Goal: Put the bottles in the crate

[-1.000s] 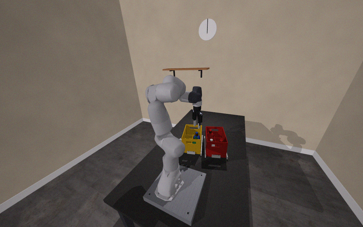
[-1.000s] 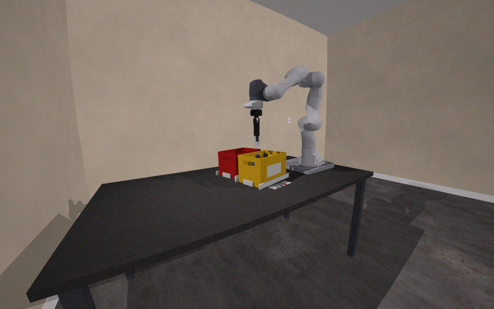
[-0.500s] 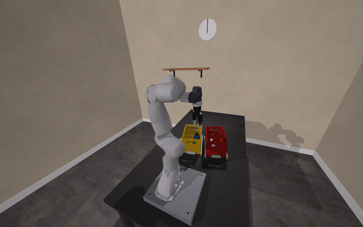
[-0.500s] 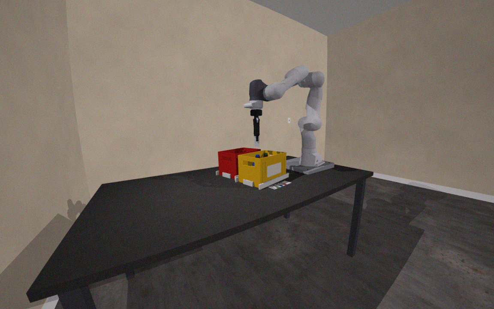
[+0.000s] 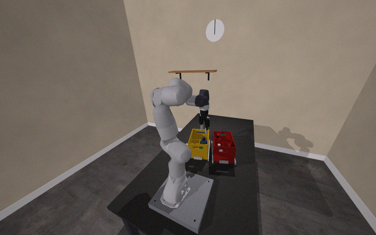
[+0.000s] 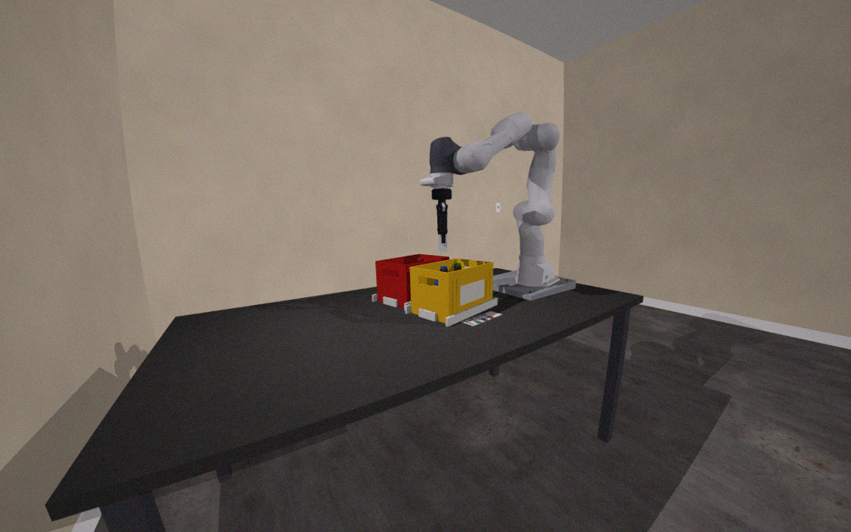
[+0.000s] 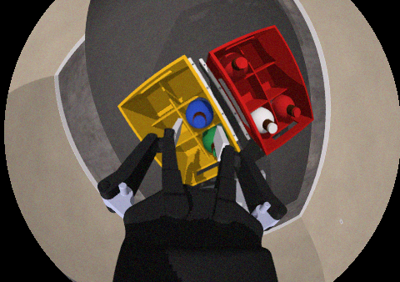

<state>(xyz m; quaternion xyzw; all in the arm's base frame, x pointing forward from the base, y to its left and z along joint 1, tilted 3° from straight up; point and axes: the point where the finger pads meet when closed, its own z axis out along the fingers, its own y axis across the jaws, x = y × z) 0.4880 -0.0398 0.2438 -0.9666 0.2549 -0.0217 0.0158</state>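
The white-capped bottle is 17 cm to the right of my hand, 17 cm below it and 7 cm behind it. The rest, counted from my hand: green-labelled bottle (17 cm below, 9 cm behind, 2 cm to the right); then yellow crate (17 cm below, 4 cm to the left, 2 cm behind); then blue-labelled bottle (17 cm below, 1 cm behind).
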